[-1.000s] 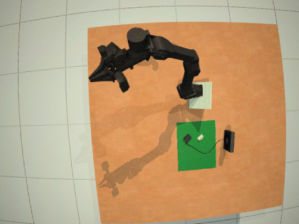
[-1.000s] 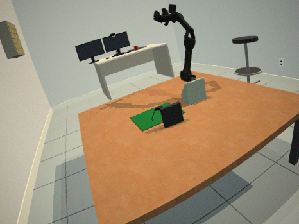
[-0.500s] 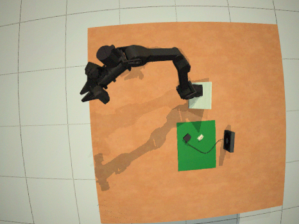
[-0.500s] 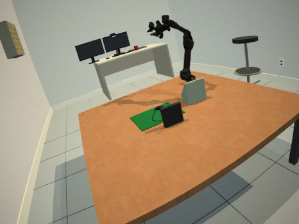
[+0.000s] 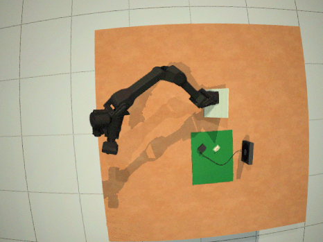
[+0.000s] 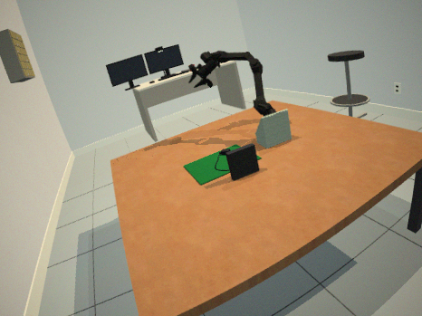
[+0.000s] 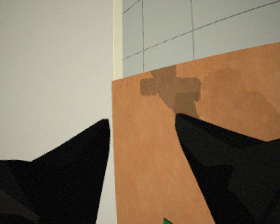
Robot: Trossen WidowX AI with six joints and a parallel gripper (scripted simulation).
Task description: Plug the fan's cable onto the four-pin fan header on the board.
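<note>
Right now my gripper tip is 40 mm short of the dark fan plug, 460 mm to the right of it and 300 mm above it. Also, from my gripper tip: green board 100 mm ahead, 520 mm to the left, 330 mm below; then pale fan header 50 mm ahead, 540 mm to the left, 310 mm below; then black fan 70 mm ahead, 700 mm to the left, 250 mm below.
</note>
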